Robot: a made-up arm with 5 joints.
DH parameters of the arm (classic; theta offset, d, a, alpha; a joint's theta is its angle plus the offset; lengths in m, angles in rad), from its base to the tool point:
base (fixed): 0 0 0.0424 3.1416
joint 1: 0 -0.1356 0.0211 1.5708
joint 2: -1.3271 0 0.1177 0
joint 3: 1.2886 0 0.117 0
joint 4: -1.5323 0.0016 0 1.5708
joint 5: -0.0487 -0.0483 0 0
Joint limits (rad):
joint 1: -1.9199..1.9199
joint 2: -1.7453..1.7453
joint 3: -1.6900..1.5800
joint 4: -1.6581..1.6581
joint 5: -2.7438..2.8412
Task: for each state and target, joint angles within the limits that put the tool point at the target. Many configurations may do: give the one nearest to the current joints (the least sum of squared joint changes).
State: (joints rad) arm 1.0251 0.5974 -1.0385 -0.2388 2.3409
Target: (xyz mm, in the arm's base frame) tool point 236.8 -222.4 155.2
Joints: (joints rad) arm 0.8579 0.9772 -0.7754 -0.1662 2.3409
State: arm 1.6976 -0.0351 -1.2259 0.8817 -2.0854
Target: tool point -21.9 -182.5 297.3
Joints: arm 1.9178 0.1213 -0.7927 1.2032 -2.0854
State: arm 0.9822 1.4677 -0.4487 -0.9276 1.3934
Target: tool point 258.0 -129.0 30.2
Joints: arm 0.5456 1.3833 -0.3562 -1.0050 1.3934
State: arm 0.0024 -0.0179 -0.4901 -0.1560 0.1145
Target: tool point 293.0 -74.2 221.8
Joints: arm 0.2940 0.4483 -0.3618 -0.1110 0.1145
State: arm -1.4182 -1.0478 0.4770 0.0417 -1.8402
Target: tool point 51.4 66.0 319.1
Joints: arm -1.4113 -1.0469 0.4049 0.0195 -1.8402
